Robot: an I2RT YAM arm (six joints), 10 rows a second.
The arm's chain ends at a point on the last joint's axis. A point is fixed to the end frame.
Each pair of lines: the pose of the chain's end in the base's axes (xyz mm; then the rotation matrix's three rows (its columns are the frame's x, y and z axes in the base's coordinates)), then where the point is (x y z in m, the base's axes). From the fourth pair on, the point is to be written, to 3 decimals.
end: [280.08 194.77 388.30], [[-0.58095 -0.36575 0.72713], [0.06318 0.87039 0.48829], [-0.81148 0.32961 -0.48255]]
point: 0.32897 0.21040 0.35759
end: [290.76 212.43 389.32], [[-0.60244 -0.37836 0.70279], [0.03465 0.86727 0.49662], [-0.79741 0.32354 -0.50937]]
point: 0.33848 0.22866 0.35711
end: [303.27 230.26 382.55], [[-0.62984 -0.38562 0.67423], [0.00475 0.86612 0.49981], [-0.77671 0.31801 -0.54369]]
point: 0.34950 0.24676 0.34838
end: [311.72 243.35 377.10], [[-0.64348 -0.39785 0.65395], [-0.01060 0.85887 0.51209], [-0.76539 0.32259 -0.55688]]
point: 0.357 0.261 0.342
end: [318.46 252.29 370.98], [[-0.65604 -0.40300 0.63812], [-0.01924 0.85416 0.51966], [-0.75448 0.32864 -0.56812]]
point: 0.363 0.270 0.335
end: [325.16 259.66 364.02], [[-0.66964 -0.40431 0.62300], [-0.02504 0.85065 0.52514], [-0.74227 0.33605 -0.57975]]
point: 0.369 0.278 0.327
